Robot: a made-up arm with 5 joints.
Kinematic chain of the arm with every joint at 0, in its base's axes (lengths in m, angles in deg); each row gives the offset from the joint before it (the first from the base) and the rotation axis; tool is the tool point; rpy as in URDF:
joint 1: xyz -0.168 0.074 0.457 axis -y
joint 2: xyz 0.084 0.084 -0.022 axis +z
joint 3: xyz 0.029 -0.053 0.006 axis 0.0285 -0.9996 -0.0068
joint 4: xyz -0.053 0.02 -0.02 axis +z
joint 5: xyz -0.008 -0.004 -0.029 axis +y
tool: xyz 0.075 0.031 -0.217 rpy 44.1 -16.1 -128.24
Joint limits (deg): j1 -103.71..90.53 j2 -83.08..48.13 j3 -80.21..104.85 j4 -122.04..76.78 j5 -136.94..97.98
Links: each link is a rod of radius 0.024 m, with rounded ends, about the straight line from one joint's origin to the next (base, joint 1, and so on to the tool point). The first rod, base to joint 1, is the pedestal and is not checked.
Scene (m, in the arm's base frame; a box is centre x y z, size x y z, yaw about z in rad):
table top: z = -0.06
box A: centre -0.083 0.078 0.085 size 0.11 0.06 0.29 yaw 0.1
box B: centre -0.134 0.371 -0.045 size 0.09 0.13 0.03 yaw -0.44
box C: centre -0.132 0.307 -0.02 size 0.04 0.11 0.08 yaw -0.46
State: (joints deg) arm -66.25 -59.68 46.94 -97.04 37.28
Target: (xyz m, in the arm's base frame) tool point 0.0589 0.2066 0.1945
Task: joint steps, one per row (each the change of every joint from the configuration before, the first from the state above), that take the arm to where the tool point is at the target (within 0.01 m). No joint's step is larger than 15 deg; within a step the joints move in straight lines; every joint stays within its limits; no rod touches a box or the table.
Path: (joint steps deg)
1: -7.23 7.00 -6.94 6.82 -8.89
2: -7.23 7.00 -6.94 6.81 -8.88
3: 7.48 6.00 2.31 -4.24 14.10
4: 7.48 6.01 2.32 -4.25 14.10
5: 7.48 6.00 2.32 -4.24 14.11
6: 7.48 6.00 2.31 -4.25 14.10
7: 9.29 -1.08 10.34 0.83 -4.25
8: 9.28 -1.09 10.33 0.84 -4.26

